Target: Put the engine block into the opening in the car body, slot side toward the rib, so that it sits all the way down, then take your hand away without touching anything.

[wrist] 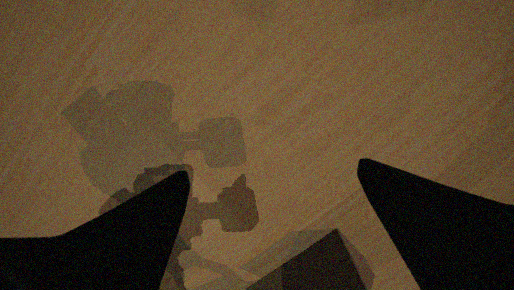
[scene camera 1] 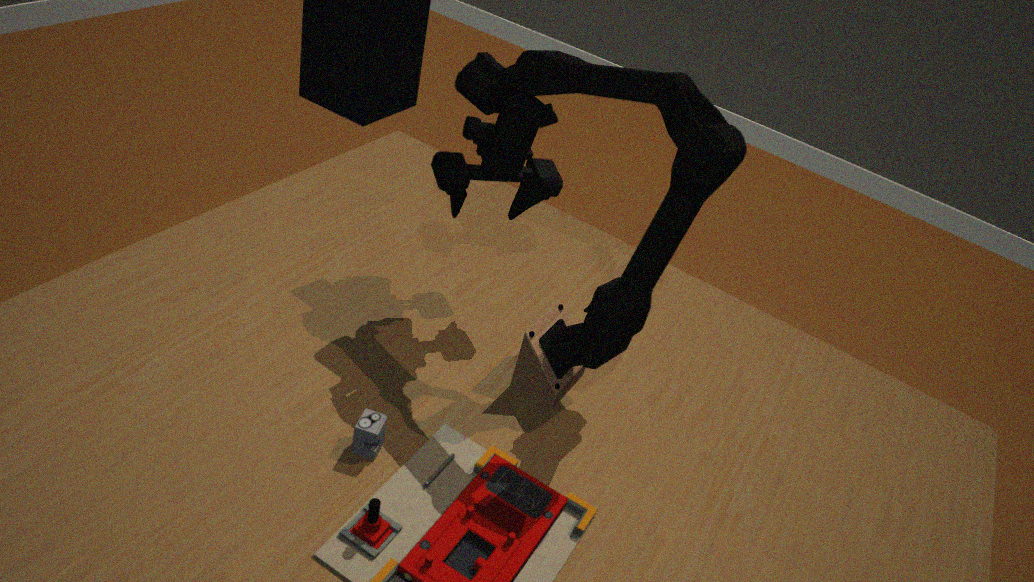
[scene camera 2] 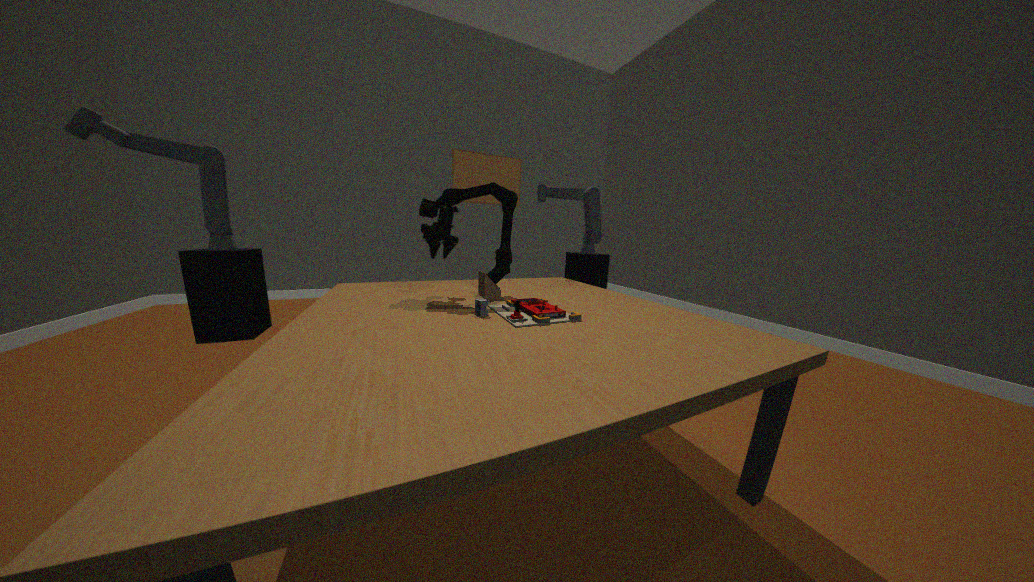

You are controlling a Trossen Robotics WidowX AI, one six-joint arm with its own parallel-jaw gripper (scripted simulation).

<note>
The gripper (scene camera 1: pixel 482 217) is open, with nothing in its grasp. Further things: a red car body (scene camera 1: pixel 502 516) and a grey base plate (scene camera 1: pixel 417 495).
The gripper also shows in the wrist view (wrist: pixel 273 172) and in scene camera 2 (scene camera 2: pixel 438 258). The grey base plate also shows in scene camera 2 (scene camera 2: pixel 504 310). The wrist view does not show the red car body: it is out of frame.
</note>
